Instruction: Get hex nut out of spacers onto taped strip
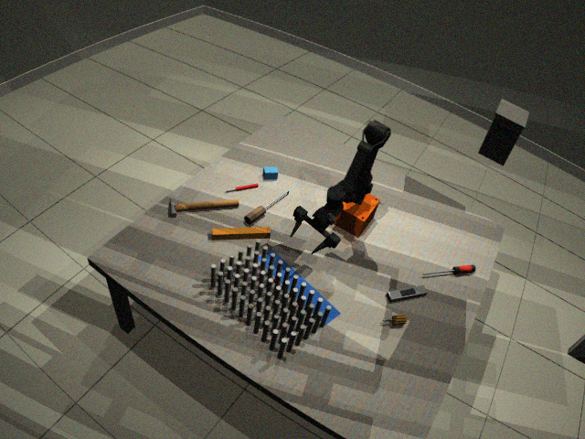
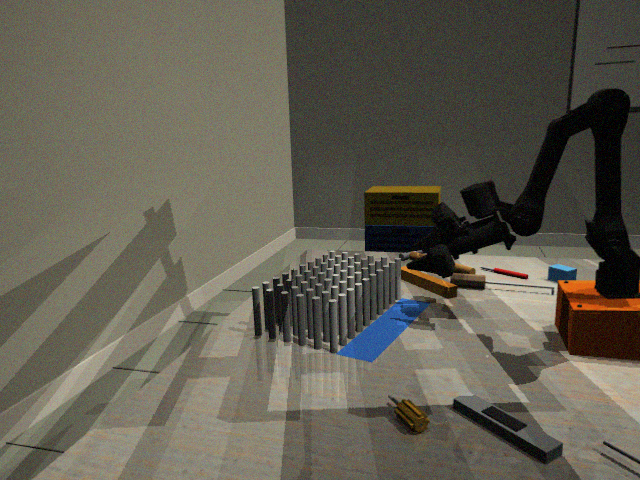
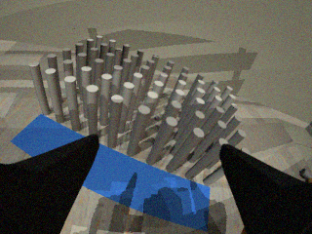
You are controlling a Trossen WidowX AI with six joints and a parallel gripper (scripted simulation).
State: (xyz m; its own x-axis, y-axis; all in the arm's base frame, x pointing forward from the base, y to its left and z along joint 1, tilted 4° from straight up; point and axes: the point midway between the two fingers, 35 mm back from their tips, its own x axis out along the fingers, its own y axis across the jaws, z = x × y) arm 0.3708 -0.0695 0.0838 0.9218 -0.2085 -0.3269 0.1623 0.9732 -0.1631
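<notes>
My gripper tip is 25 cm to the left of the orange bar, 14 cm above it and 5 cm past it. Also, from my gripper tip: hex nut (18 cm ahead, 15 cm below, 6 cm to the right); then blue taped strip (15 cm below, 5 cm ahead, 3 cm to the left); then wooden-handled tool (27 cm behind, 23 cm to the right, 14 cm below).
</notes>
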